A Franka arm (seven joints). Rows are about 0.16 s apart.
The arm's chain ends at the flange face. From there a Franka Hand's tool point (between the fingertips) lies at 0.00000 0.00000 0.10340 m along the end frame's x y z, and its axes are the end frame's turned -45 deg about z.
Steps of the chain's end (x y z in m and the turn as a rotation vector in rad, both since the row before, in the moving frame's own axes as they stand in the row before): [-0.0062 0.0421 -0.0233 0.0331 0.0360 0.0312]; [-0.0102 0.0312 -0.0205 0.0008 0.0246 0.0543]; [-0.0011 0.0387 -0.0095 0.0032 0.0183 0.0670]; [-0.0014 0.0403 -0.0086 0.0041 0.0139 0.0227]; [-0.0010 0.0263 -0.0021 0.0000 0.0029 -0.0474]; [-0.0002 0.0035 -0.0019 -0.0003 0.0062 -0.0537]
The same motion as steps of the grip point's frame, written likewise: [-0.0291 0.0257 -0.0234 -0.0021 0.0489 0.0312]; [-0.0275 0.0166 -0.0205 -0.0168 0.0180 0.0543]; [-0.0266 0.0277 -0.0095 -0.0107 0.0152 0.0670]; [-0.0282 0.0282 -0.0086 -0.0069 0.0127 0.0227]; [-0.0191 0.0181 -0.0021 -0.0021 0.0021 -0.0474]; [-0.0022 0.0028 -0.0019 -0.0046 0.0042 -0.0537]
